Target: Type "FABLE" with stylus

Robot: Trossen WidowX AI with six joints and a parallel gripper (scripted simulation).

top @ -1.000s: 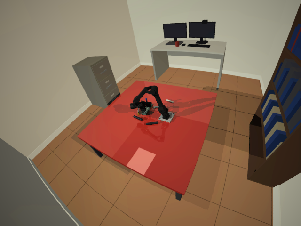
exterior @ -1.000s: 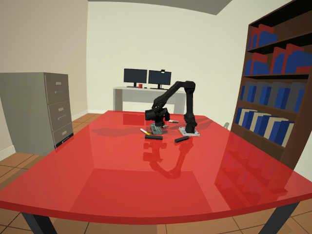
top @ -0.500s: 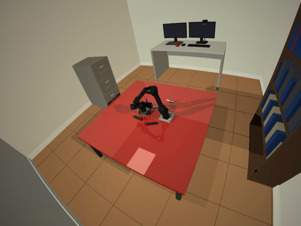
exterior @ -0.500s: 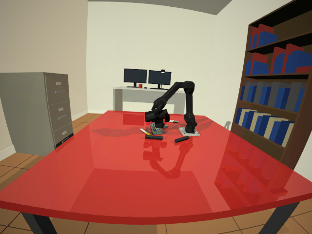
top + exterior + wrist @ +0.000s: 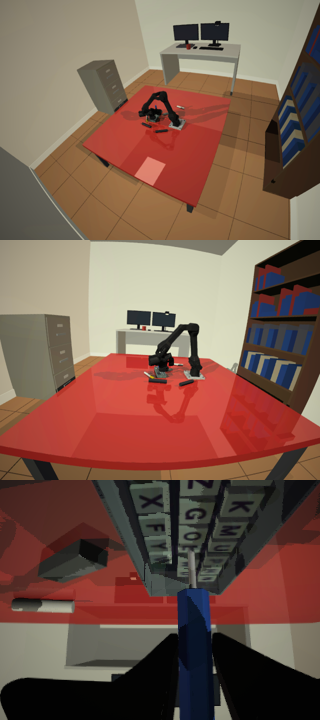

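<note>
Now: gripper tip 12 cm to the right of the white-and-yellow marker, 7 cm short of it and 6 cm above it. Round my gripper tip: dark blue stylus 1 cm below; then small grey block 9 cm behind, 6 cm below, 5 cm to the right; then thin grey tip 5 cm below.
</note>
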